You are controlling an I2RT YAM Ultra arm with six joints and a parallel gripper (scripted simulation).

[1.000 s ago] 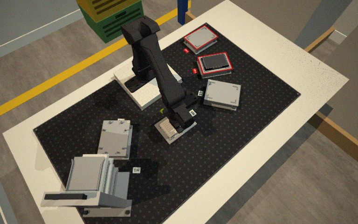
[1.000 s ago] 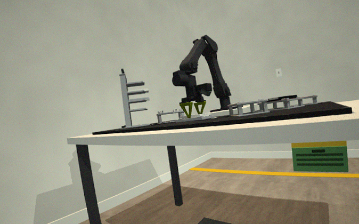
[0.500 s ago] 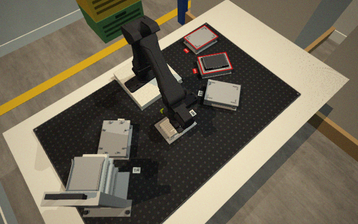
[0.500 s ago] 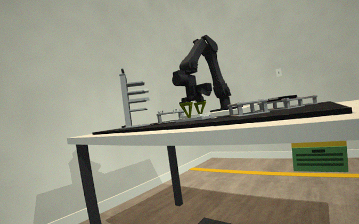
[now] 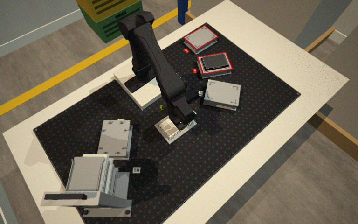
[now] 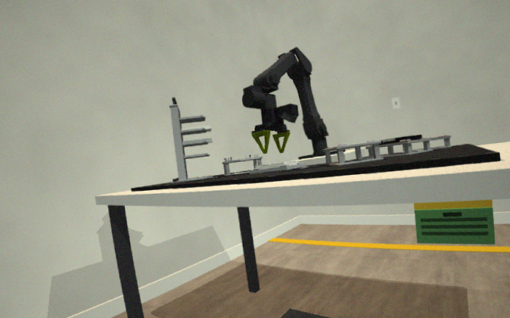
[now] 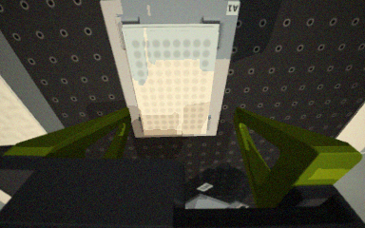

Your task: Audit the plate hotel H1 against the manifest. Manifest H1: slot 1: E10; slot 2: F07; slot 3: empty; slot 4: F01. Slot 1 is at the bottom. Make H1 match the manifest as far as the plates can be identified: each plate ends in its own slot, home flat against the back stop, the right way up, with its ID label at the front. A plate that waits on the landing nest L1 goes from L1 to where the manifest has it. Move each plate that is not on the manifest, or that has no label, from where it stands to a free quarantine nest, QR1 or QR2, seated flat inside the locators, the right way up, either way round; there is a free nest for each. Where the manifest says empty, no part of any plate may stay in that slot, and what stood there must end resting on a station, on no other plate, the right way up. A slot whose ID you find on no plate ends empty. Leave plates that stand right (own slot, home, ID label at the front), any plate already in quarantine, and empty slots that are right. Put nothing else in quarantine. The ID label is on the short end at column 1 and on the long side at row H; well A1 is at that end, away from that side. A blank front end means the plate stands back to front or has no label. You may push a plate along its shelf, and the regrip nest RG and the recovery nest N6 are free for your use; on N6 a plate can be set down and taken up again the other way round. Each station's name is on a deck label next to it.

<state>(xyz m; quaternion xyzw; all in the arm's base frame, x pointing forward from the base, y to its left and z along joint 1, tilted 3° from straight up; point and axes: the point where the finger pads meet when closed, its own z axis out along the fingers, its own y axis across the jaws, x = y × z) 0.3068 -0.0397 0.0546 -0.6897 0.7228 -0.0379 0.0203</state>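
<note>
My hand is 10 mm past the white well plate and 50 mm above it. From my hand the other things lie so: recovery nest N6: 10 mm behind, 60 mm below; then N6 deck label: 110 mm to the left, 70 mm below; then A1 mark: 50 mm ahead, 80 mm to the left, 60 mm below.
</note>
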